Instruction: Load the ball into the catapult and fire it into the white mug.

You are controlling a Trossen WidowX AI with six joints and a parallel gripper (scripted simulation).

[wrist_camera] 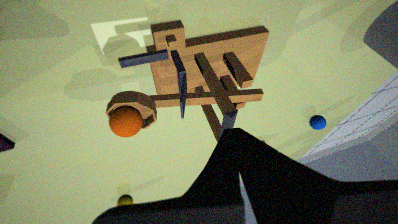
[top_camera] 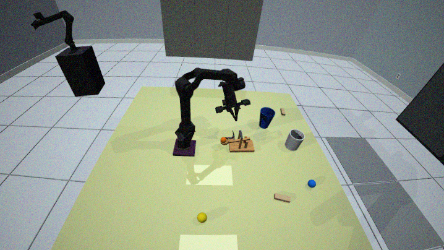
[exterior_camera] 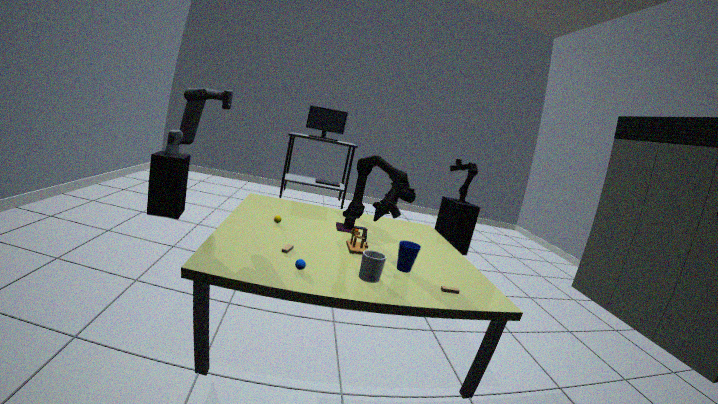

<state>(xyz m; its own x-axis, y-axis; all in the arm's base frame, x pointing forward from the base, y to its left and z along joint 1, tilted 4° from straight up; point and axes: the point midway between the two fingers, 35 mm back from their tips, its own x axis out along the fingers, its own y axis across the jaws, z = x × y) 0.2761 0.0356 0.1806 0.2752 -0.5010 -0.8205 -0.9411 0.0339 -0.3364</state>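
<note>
The orange ball is 80 mm below my gripper tip, 80 mm behind it and 60 mm to the right of it. Also, from my gripper tip: wooden catapult 90 mm below, 50 mm to the right; then white mug 340 mm ahead, 110 mm to the right, 110 mm below; then blue cup 240 mm ahead, 110 mm below, 90 mm to the left.
</note>
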